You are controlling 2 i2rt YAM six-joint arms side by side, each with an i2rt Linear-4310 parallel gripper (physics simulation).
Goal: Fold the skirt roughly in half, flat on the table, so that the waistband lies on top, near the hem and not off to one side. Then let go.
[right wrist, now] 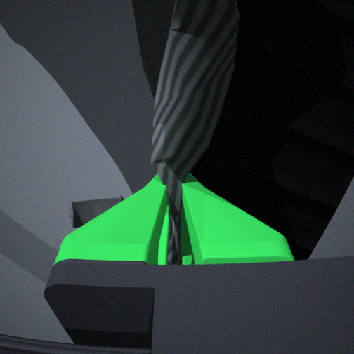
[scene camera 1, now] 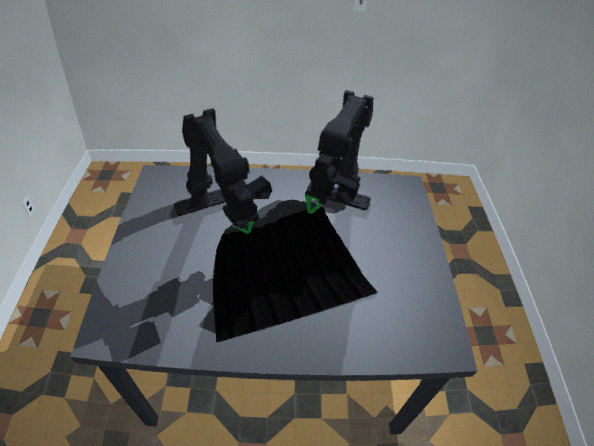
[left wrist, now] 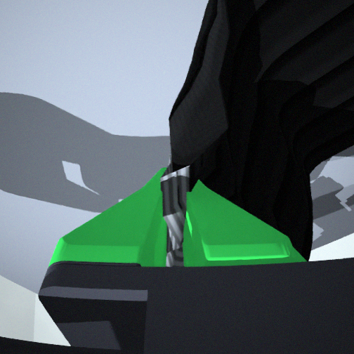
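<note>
The black pleated skirt (scene camera 1: 287,270) (left wrist: 270,105) (right wrist: 285,115) spreads over the middle of the table, its wide hem toward the front edge and slanting up to the right. Its ribbed grey waistband (scene camera 1: 284,211) (left wrist: 200,115) (right wrist: 197,75) is at the back, bowed between the grippers and raised off the table. My left gripper (scene camera 1: 313,204) (left wrist: 174,178) is shut on the waistband's right end. My right gripper (scene camera 1: 247,228) (right wrist: 174,178) is shut on the waistband near its left end. The skirt's underside is hidden in scene camera 1.
The grey table (scene camera 1: 400,320) bears both arm bases at its back. The left arm (scene camera 1: 340,130) stands behind the skirt at the right, the right arm (scene camera 1: 225,160) at the left. Arm shadows fall across the table's left part.
</note>
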